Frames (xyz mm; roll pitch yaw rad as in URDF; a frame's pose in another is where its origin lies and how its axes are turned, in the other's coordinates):
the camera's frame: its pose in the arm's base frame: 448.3 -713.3 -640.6 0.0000 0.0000 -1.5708
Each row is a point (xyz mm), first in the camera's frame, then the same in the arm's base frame.
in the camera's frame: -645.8 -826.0 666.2
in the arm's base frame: -377.7 -67.5 25.6
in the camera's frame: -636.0 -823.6 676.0
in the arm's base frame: -375.3 -77.3 35.4
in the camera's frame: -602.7 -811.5 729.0
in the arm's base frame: -363.2 -110.6 88.4
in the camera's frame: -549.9 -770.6 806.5
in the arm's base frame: -322.3 -163.4 165.9
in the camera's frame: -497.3 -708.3 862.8
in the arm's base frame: -260.0 -216.0 222.2
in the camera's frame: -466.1 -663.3 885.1
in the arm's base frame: -215.0 -247.2 244.5
